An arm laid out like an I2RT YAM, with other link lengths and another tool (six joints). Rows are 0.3 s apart.
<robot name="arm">
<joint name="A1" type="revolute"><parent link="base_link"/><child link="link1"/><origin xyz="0 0 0.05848" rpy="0 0 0"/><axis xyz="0 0 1"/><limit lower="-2.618" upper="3.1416"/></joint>
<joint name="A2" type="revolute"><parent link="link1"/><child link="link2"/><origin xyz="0.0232 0.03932 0.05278" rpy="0 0 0"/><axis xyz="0 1 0"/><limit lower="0" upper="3.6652"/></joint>
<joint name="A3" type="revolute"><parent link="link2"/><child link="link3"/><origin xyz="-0.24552 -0.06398 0" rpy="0 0 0"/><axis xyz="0 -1 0"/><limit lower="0" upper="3.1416"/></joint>
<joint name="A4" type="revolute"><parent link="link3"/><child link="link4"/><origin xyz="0.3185 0.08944 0.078" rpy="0 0 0"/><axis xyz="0 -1 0"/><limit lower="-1.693" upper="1.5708"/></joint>
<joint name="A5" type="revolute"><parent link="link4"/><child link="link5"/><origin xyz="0.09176 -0.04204 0.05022" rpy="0 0 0"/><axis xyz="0 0 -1"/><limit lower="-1.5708" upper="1.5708"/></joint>
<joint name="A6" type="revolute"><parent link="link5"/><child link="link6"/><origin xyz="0.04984 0 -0.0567" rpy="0 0 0"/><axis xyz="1 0 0"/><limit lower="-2.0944" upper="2.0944"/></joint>
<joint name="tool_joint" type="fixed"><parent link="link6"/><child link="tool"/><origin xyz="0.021 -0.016 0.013" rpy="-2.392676 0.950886 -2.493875"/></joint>
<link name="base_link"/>
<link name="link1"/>
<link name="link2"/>
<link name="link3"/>
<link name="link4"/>
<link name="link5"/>
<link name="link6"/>
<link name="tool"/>
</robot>
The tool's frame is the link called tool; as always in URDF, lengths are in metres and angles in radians.
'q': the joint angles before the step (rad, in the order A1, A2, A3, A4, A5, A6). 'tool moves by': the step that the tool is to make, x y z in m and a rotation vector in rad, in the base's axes. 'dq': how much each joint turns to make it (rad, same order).
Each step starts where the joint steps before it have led.
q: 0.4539, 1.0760, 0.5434, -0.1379, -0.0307, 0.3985
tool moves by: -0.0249, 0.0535, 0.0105, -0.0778, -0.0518, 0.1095
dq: 0.1909, 0.0322, 0.0459, -0.0095, 0.1216, -0.0229
